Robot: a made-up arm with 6 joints.
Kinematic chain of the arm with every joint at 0, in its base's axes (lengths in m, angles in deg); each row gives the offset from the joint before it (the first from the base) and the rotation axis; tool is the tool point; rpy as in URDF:
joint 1: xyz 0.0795 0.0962 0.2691 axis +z
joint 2: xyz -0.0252 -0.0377 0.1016 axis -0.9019 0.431 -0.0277
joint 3: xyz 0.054 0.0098 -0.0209 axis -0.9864 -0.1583 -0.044
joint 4: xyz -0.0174 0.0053 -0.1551 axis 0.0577 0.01 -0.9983
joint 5: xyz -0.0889 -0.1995 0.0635 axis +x
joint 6: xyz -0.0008 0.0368 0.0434 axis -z
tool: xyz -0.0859 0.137 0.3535 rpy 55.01 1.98 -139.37
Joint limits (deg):
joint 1: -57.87..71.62
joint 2: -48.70..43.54
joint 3: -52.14..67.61
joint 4: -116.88..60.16
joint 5: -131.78..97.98
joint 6: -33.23..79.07
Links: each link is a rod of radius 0.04 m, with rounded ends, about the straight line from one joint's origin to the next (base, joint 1, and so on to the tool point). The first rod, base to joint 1, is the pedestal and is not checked.
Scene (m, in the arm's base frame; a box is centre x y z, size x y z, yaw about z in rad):
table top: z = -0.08
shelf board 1: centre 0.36 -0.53 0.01 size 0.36 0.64 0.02 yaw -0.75
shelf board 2: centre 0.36 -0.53 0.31 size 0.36 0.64 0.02 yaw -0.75
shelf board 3: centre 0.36 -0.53 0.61 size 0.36 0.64 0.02 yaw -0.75
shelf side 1: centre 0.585 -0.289 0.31 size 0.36 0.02 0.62 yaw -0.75
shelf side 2: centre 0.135 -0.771 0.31 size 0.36 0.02 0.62 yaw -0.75
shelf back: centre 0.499 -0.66 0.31 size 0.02 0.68 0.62 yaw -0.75
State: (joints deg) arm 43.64 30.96 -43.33 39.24 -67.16 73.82
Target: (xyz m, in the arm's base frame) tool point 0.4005 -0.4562 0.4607
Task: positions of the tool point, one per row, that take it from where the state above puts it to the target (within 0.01 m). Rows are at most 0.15 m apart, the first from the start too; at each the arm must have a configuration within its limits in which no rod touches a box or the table.
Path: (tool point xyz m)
1: 0.1412 0.2822 0.3762
2: 0.1828 0.2189 0.4738
3: 0.2128 0.1166 0.5388
4: 0.2229 -0.0088 0.5605
5: 0.2098 -0.1371 0.5340
6: 0.1763 -0.2473 0.4607
7: 0.1997 -0.3008 0.4490
8: 0.2293 -0.3491 0.4430
9: 0.2651 -0.3904 0.4421
10: 0.3063 -0.4229 0.4454
11: 0.3520 -0.4452 0.4518
12: 0.4005 -0.4562 0.4606

